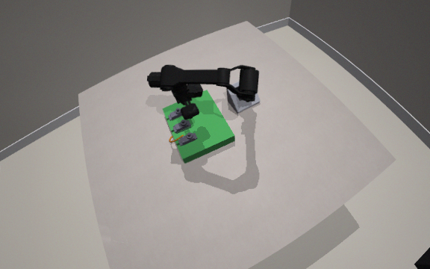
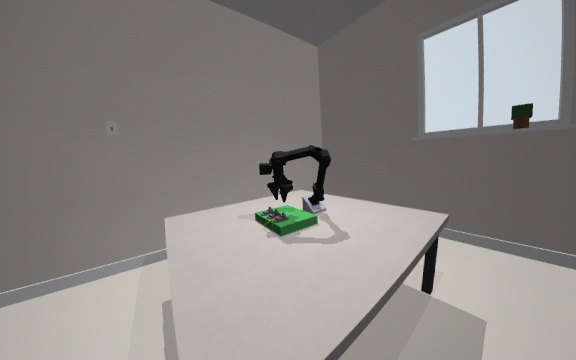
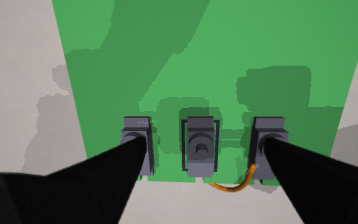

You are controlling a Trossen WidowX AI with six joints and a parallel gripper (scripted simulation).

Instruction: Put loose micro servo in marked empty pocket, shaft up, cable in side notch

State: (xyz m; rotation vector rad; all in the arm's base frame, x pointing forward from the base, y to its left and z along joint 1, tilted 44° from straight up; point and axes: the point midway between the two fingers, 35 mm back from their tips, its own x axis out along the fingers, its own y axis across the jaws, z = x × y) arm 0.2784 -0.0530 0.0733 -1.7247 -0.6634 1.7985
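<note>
Now: gripper tip 60 mm past the green deck, 10 mm to the right of it and 100 mm above it.
</note>
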